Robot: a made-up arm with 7 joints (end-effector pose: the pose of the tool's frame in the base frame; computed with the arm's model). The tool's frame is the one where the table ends.
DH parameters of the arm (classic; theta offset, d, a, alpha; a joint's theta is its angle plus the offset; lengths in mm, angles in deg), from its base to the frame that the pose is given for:
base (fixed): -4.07 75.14 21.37 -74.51
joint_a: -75.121 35.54 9.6 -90
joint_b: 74 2.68 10.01 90
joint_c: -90 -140.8 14.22 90
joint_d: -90 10.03 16.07 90
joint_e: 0 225.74 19.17 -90
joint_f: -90 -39.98 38.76 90
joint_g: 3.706 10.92 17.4 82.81
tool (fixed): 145.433 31.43 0 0
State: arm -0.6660 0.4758 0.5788 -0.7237 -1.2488 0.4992 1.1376
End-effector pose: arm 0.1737 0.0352 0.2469 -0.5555 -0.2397 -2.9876
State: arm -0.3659 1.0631 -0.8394 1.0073 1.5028 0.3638 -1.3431
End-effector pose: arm 0.1224 0.3453 -0.1227 1.1229 0.6039 -1.4776
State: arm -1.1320 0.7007 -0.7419 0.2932 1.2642 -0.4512 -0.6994
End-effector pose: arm 0.3597 0.0110 -0.0237 2.1399 -0.1886 3.1211
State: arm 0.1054 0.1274 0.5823 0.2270 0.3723 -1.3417 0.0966
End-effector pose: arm 0.1606 0.1049 -0.1522 -2.0047 0.1946 -2.8520
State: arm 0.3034 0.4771 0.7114 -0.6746 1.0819 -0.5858 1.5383
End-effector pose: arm 0.2104 0.1347 0.0556 -0.7373 1.3851 -1.1956
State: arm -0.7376 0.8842 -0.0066 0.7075 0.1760 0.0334 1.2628
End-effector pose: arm 0.3524 0.2285 -0.0378 -1.7486 0.3161 -1.5181
